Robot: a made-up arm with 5 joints. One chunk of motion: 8 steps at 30 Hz.
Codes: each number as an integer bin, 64 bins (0 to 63) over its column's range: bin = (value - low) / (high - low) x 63, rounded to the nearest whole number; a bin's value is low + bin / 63 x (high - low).
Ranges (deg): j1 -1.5..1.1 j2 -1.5..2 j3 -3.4..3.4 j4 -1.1..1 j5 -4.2..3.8
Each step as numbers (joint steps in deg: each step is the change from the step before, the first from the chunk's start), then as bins.
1 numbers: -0.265 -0.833 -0.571 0.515 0.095
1 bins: 30 12 26 48 34
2 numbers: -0.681 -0.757 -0.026 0.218 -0.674
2 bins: 20 13 31 40 28
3 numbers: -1.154 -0.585 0.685 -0.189 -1.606
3 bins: 8 16 38 27 20
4 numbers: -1.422 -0.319 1.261 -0.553 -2.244
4 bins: 2 21 43 16 15
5 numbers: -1.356 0.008 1.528 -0.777 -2.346
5 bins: 3 27 46 10 15
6 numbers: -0.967 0.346 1.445 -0.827 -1.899
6 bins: 13 33 45 8 18
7 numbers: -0.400 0.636 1.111 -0.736 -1.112
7 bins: 27 38 42 11 24
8 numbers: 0.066 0.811 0.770 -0.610 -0.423
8 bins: 38 42 39 15 30
